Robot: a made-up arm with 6 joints.
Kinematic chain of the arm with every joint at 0, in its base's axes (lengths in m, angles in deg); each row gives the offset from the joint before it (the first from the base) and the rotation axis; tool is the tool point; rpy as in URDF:
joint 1: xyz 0 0 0.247 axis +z
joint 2: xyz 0 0 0 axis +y
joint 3: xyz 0.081 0 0.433 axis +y
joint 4: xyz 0.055 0 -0.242 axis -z
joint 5: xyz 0 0 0 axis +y
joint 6: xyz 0.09 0 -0.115 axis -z
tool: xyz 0 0 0 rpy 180 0 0
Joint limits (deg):
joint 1: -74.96..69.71
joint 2: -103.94..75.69
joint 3: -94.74..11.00
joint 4: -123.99..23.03
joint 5: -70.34..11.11
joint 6: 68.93..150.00
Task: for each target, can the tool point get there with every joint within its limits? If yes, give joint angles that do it. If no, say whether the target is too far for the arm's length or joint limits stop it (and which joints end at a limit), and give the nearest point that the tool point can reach.
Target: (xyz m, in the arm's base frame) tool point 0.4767 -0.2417 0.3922
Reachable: yes | joints -31.22 21.52 -50.41 -22.71 -7.71 75.10
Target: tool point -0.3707 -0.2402 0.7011
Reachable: yes | joints 48.16 -81.24 -74.36 -54.74 -38.39 142.97
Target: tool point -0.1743 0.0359 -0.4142
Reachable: no: joint limits stop it (at a limit: joint 1, joint 2, joint 5) | nearest point 0.0317 0.2269 -0.0436 | short by 0.465 m
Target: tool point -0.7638 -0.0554 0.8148
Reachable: no: too far | nearest point -0.5969 -0.0433 0.6907 | short by 0.208 m
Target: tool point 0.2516 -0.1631 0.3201
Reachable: yes | joints -61.52 27.48 -10.70 -83.63 -43.11 103.27
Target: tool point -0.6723 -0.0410 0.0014
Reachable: no: joint limits stop it (at a limit: joint 2, joint 3, joint 5) | nearest point -0.6846 -0.0418 0.3449 | short by 0.344 m
